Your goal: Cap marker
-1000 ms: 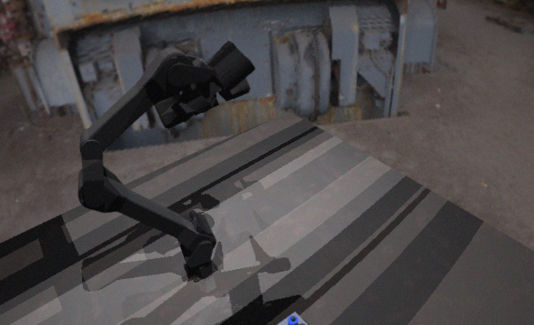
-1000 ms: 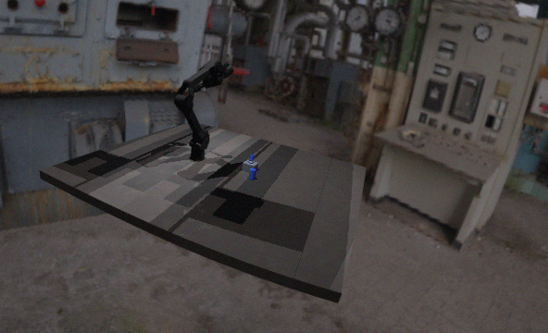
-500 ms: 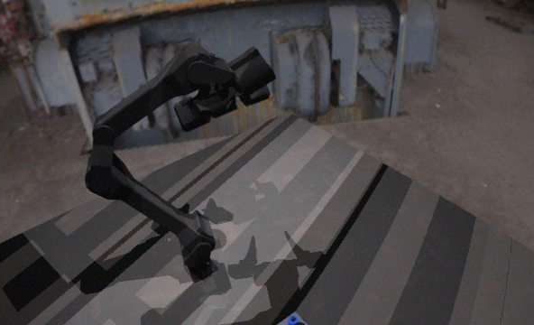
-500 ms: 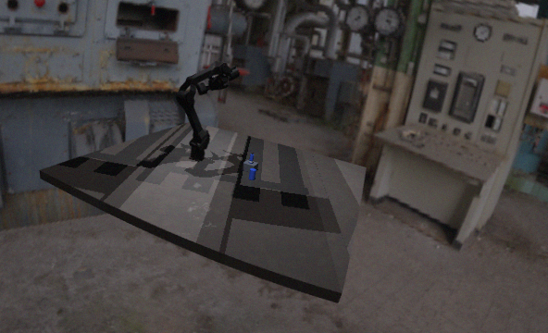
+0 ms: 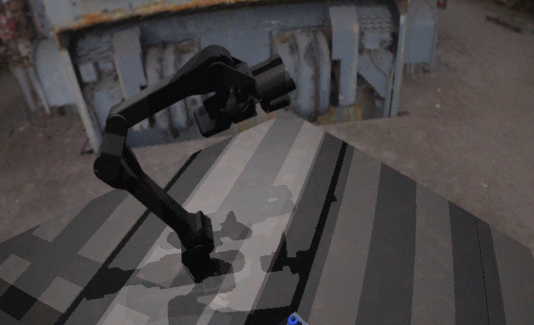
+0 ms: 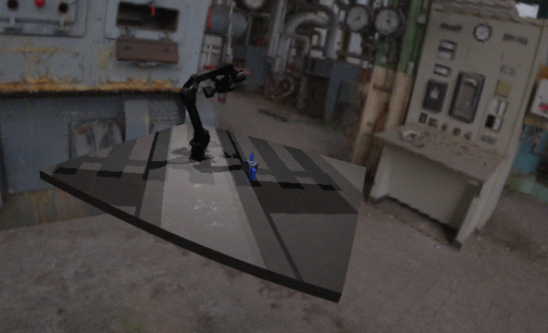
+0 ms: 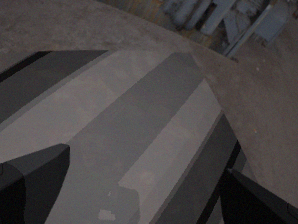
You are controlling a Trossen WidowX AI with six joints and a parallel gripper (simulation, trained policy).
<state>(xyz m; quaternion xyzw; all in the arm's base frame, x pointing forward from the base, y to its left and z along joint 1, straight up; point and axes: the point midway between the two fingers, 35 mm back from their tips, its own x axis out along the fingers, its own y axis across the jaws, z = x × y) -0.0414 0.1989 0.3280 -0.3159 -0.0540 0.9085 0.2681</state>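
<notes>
My gripper tip is 40 cm short of the blue cap, 26 cm to the left of it and 28 cm above it. Also, from my gripper tip: grey holder block (34 cm ahead, 16 cm to the right, 29 cm below).
</notes>
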